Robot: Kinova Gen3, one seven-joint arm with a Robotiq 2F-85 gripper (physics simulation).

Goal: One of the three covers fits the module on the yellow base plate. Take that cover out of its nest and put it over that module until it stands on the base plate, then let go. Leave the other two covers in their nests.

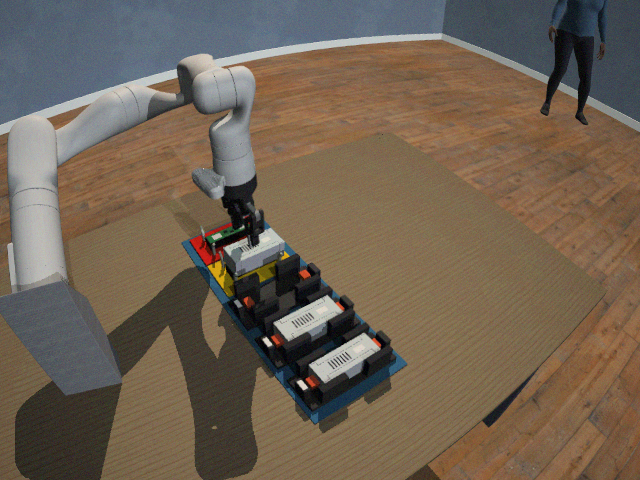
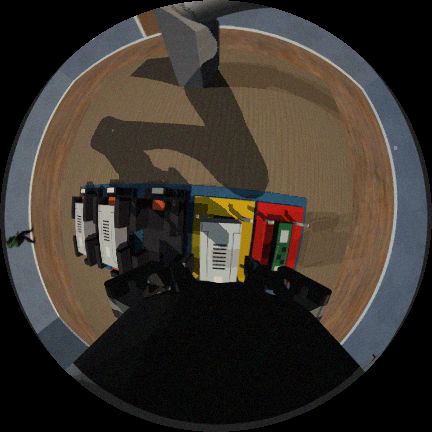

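Observation:
A light grey cover with dark slots sits level over the yellow base plate. It hides the module, and its lower edge is too small to judge for full contact. My gripper is open, holding nothing, with its fingers apart on either side of this cover near its top. Two other covers, the middle one and the end one, lie in their black nests. The nest beside the yellow plate holds no cover.
A red plate with a green module adjoins the yellow plate. Thin upright posts stand along the plates' edge. The blue board carries everything on the table. Black nest walls rise close beside the yellow plate.

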